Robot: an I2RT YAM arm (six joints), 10 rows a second.
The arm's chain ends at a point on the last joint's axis. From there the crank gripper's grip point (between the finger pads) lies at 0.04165 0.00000 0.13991 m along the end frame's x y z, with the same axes.
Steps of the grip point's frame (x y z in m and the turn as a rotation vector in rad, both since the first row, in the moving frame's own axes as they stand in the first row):
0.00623, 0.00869, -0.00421, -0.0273, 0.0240, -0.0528
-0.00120, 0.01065, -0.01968, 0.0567, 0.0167, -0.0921
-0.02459, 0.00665, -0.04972, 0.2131, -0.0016, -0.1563
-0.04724, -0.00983, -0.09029, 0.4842, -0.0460, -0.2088
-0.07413, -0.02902, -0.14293, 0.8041, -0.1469, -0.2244
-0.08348, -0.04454, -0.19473, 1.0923, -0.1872, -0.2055
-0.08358, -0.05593, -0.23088, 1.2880, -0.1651, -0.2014
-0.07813, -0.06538, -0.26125, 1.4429, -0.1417, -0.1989
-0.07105, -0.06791, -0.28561, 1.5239, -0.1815, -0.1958
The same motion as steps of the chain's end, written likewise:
0.00284, 0.00717, -0.00315, -0.0273, 0.0240, -0.0528
-0.00298, 0.02248, -0.01863, 0.0567, 0.0167, -0.0921
-0.02155, 0.04254, -0.04594, 0.2131, -0.0016, -0.1563
-0.03326, 0.06289, -0.07389, 0.4842, -0.0460, -0.2088
-0.04266, 0.07890, -0.10080, 0.8041, -0.1469, -0.2244
-0.04694, 0.08619, -0.11958, 1.0923, -0.1872, -0.2055
-0.04968, 0.08470, -0.12934, 1.2880, -0.1651, -0.2014
-0.04689, 0.07931, -0.13767, 1.4429, -0.1417, -0.1989
-0.03640, 0.07780, -0.15102, 1.5239, -0.1815, -0.1958

